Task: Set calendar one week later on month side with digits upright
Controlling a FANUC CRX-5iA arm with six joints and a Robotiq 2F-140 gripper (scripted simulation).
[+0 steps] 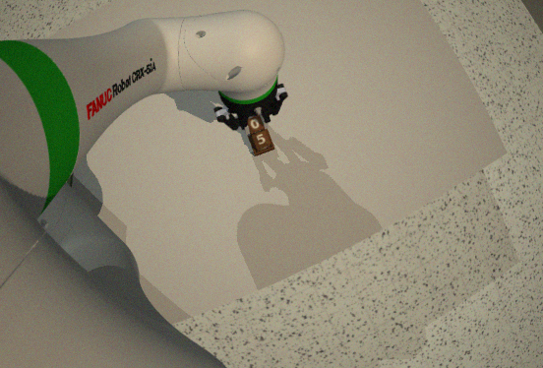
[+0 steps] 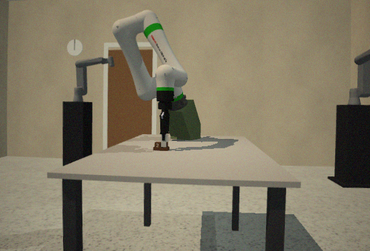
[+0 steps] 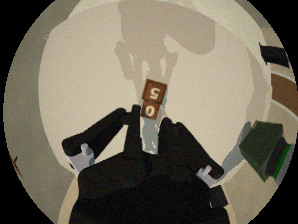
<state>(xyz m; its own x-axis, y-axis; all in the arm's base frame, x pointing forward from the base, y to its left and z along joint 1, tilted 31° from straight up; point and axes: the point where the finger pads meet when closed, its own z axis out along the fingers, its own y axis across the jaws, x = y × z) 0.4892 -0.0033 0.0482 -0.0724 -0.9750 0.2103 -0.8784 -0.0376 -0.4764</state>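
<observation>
Now: hand 40 mm above the brown tray and 20 mm to the left of it.
</observation>
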